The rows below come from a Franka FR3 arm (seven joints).
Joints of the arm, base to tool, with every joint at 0 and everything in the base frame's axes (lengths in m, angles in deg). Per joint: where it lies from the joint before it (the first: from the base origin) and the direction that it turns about. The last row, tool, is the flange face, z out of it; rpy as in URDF.
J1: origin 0 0 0.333 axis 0 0 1
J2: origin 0 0 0 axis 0 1 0
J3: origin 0 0 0.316 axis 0 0 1
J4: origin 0.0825 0 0 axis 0 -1 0
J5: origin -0.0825 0 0.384 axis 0 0 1
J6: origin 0 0 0 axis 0 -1 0
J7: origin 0.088 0 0 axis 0 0 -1
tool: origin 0 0 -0.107 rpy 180 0 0
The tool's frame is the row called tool.
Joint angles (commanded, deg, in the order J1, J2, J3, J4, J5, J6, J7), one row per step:
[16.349 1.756 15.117 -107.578 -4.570 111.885 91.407]
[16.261 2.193 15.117 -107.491 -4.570 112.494 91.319]
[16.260 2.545 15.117 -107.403 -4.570 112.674 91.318]
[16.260 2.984 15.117 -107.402 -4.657 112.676 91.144]
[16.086 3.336 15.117 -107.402 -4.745 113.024 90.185]
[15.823 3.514 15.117 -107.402 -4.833 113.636 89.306]
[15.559 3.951 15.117 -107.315 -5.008 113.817 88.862]
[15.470 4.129 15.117 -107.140 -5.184 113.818 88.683]
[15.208 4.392 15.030 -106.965 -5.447 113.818 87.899]
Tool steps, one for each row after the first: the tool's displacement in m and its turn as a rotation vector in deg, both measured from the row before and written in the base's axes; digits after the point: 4 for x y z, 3 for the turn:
[0.0027 0.0003 -0.0025 0.246 -0.162 0.039]
[0.0014 0.0006 -0.0024 0.045 0.112 0.011]
[0.0012 0.0003 -0.0043 -0.203 0.381 0.203]
[0.0023 -0.0010 -0.0029 -0.045 0.032 0.835]
[0.0027 -0.0016 -0.0008 0.148 -0.361 0.683]
[0.0030 -0.0019 -0.0033 -0.149 0.121 0.251]
[0.0014 -0.0006 -0.0003 -0.112 -0.059 0.150]
[0.0030 -0.0029 -0.0011 -0.256 0.001 0.524]

